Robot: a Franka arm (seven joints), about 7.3 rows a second.
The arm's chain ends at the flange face. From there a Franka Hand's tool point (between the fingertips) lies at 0.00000 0.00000 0.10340 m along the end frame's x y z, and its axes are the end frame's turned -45 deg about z.
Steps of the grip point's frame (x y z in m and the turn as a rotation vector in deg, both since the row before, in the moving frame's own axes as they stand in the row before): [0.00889, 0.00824, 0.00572, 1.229, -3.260, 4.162]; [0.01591, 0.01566, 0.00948, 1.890, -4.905, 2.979]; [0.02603, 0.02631, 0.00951, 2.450, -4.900, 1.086]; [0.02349, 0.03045, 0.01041, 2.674, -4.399, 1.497]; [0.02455, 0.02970, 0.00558, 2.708, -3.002, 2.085]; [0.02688, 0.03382, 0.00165, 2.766, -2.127, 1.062]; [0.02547, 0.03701, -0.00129, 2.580, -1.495, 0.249]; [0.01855, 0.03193, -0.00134, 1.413, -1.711, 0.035]
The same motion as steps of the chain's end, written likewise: [0.01793, -0.00284, 0.00591, -1.436, -3.174, 4.162]; [0.03108, -0.00379, 0.00991, -2.132, -4.805, 2.979]; [0.04640, -0.00283, 0.00998, -1.732, -5.197, 1.086]; [0.04718, 0.00284, 0.01083, -1.220, -5.001, 1.497]; [0.04565, 0.00340, 0.00584, -0.208, -4.038, 2.085]; [0.04915, 0.00578, 0.00184, 0.452, -3.460, 1.062]; [0.04937, 0.00956, -0.00115, 0.767, -2.881, 0.249]; [0.03968, 0.00908, -0.00126, -0.211, -2.209, 0.035]
